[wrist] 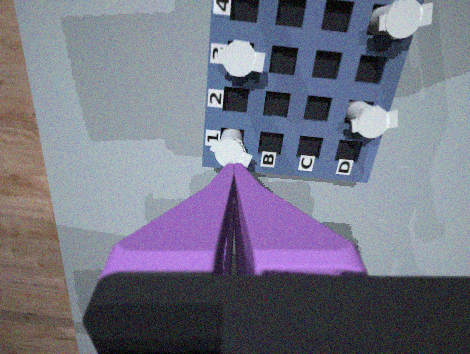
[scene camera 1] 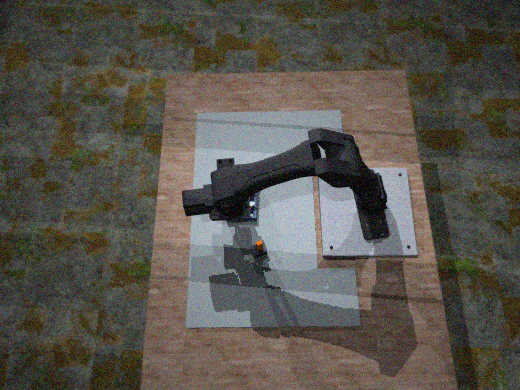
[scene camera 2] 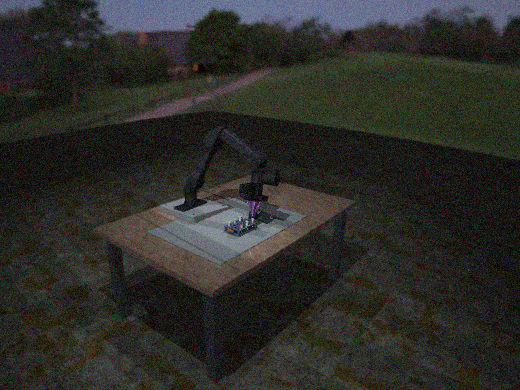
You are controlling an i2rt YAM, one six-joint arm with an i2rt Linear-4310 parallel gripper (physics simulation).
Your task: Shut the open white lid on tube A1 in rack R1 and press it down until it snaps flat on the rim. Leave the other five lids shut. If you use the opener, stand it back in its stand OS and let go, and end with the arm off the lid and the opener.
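Places are measured from the arm's base along level axes (x ahead, y left, z up), in millimetres.
Pixels of known places: gripper, fingertip midpoint: (wrist: 234,176) (scene camera 2: 253,216); arm's base, link origin: (scene camera 1: 368,204) (scene camera 2: 190,205).
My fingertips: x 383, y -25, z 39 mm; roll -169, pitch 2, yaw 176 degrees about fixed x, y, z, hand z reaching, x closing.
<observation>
Ahead of a thing's pixels: the offset from my fingertips to its middle. Level surfaces: height alone.
Rack R1 @[35 mm back, 54 mm right, 33 mm down] (wrist: 300,82) (scene camera 2: 241,231) is a blue grid block; in the first scene view the arm hides much of it. The white lid of tube A1 @[1 mm ahead, 6 mm right, 12 mm down] (wrist: 230,151) is at the rack's near left corner in the wrist view. Part of the tube shows behind it; whether the lid sits flat cannot be told. My gripper (wrist: 234,176) (scene camera 2: 253,216) is shut and empty, its purple tips at the near edge of that lid in the wrist view; contact is unclear. The orange opener @[61 mm back, 108 mm left, 13 mm down] (scene camera 1: 259,245) stands in its dark stand, which is partly lost in shadow.
Other white lids show at A3 @[5 mm back, 45 mm right, 13 mm down] (wrist: 240,58), D2 @[59 mm back, 17 mm right, 13 mm down] (wrist: 372,122) and D4 @[65 mm back, 55 mm right, 13 mm down] (wrist: 401,19). The rack is on a grey mat @[59 mm down] (scene camera 1: 225,135) on the wooden table @[62 mm down] (scene camera 1: 290,90). The arm's pale base plate (scene camera 1: 340,225) is at the right in the first scene view.
</observation>
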